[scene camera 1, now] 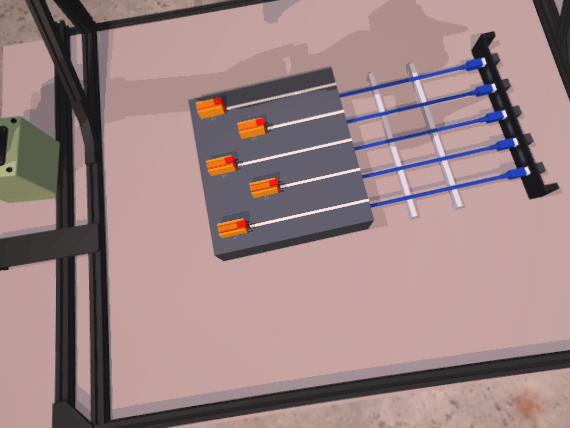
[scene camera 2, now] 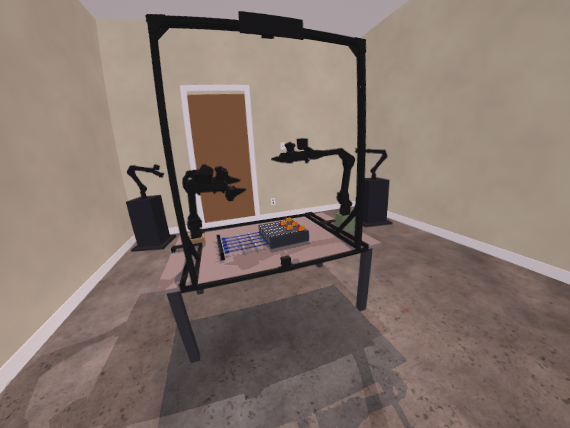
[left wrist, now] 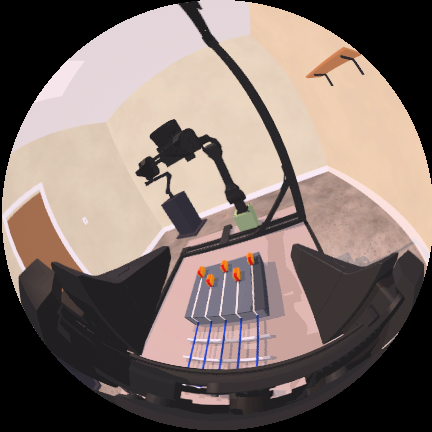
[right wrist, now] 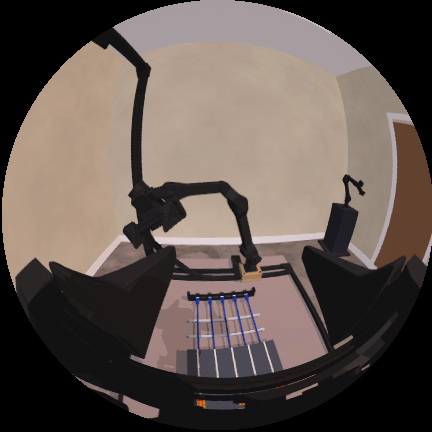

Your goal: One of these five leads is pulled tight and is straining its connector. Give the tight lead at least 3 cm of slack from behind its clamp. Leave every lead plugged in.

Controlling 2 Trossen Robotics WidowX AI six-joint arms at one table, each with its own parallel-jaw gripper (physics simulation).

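Pixels of known places: left gripper, between the fingertips: [scene camera 2: 242, 184] [left wrist: 232, 252] [right wrist: 148, 239]; right gripper, between the fingertips: [scene camera 2: 272, 159] [left wrist: 147, 164] [right wrist: 242, 253]; left arm's base, origin of its link: [scene camera 2: 196, 236] [right wrist: 249, 267]; right arm's base, origin of its link: [scene camera 2: 345, 213] [left wrist: 242, 209].
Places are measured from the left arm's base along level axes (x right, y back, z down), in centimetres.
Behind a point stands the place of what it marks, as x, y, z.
Note:
Five blue leads [scene camera 1: 415, 135] {15.4, -30.7, 2.6} [right wrist: 224, 310] {15.5, -24.0, 2.6} run side by side from plugs at a black connector bar [scene camera 1: 511, 131] [scene camera 2: 220, 247] to a grey block [scene camera 1: 300, 197] {7.6, -52.3, -1.4} [scene camera 2: 287, 240] [left wrist: 216, 300] {13.4, -48.2, -1.4}. They continue as white lines across its top to orange clamps [scene camera 1: 221, 166] {14.7, -63.5, -3.2} [left wrist: 225, 266] {16.0, -62.4, -3.0} with red parts. All five plugs sit at the bar. The leads look straight; I cannot tell which is tight. My left gripper [scene camera 2: 241, 184] {34.4, -29.4, -34.7} [left wrist: 232, 252] {34.4, -29.4, -34.7} is open and empty, high above the bar side. My right gripper [scene camera 2: 274, 158] {19.0, -50.4, -45.7} is open and empty, high above the block.
Two pale rods [scene camera 1: 394, 155] {12.8, -34.9, 3.1} [scene camera 1: 430, 117] {18.4, -27.1, 3.2} cross the leads between block and bar. A black frame [scene camera 1: 95, 300] {-1.1, -88.7, 3.8} [scene camera 2: 362, 150] {54.2, -85.4, -48.2} surrounds the table and rises over it. A green arm base [scene camera 1: 37, 165] {22.0, -93.6, -2.0} [left wrist: 246, 220] {24.8, -93.3, -2.1} and a tan arm base [right wrist: 251, 273] {0.3, -4.5, 0.2} stand at opposite ends.

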